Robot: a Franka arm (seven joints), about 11 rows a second.
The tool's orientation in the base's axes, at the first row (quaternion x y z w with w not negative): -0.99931, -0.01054, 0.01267, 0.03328
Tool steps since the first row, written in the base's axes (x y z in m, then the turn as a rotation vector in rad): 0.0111, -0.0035, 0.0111, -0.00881, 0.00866, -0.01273; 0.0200, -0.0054, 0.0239, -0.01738, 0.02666, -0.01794; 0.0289, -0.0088, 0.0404, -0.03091, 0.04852, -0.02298; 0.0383, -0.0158, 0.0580, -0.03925, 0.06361, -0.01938; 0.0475, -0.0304, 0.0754, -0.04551, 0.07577, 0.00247; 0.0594, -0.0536, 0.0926, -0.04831, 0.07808, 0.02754; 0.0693, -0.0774, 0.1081, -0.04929, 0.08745, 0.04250
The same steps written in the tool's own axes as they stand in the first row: 0.0107, 0.0030, -0.0116, -0.00830, -0.00797, 0.01350; 0.0193, 0.0042, -0.0247, -0.01634, -0.02575, 0.02011; 0.0277, 0.0067, -0.0416, -0.02926, -0.04749, 0.02694; 0.0365, 0.0127, -0.0599, -0.03736, -0.06295, 0.02457; 0.0450, 0.0263, -0.0785, -0.04389, -0.07667, 0.00374; 0.0559, 0.0485, -0.0975, -0.04725, -0.08071, -0.02104; 0.0649, 0.0714, -0.1148, -0.04839, -0.09107, -0.03532
